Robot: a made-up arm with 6 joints.
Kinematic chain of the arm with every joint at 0, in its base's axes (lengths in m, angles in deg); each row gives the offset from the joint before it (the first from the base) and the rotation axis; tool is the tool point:
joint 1: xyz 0 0 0.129 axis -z
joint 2: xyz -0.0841 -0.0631 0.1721 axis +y
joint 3: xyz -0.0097 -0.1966 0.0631 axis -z
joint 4: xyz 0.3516 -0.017 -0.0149 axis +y
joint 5: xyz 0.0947 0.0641 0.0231 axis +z
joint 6: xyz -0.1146 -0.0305 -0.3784 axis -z
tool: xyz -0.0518 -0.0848 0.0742
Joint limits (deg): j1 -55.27..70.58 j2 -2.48..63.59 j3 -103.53..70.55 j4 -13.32..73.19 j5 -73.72..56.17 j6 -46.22..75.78
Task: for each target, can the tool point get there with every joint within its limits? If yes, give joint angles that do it. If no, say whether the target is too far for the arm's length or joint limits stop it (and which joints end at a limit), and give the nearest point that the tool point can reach.
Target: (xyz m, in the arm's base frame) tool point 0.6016 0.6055 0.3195
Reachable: no: joint limits stop it (at a limit: joint 1, joint 2, joint 4, joint 5, joint 6) | nearest point 0.4324 0.2854 0.1347 | short by 0.407 m
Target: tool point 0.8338 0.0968 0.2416
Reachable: no: joint limits stop it (at a limit: joint 1, joint 2, joint 4, joint 5, joint 6) | nearest point 0.6801 0.0263 0.1315 | short by 0.202 m
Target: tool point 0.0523 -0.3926 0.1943
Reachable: yes | joints -25.37 39.81 36.62 46.41 -6.28 -18.53
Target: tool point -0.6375 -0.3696 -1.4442
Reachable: no: too far | nearest point -0.3661 -0.2123 -0.2650 | short by 1.220 m
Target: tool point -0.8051 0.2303 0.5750
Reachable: no: joint limits stop it (at a limit: joint 1, joint 2, joint 3, joint 5) | nearest point -0.6384 0.1140 0.2695 | short by 0.367 m
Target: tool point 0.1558 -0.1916 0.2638
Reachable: yes | joints -34.61 3.47 -58.35 59.48 22.94 40.39
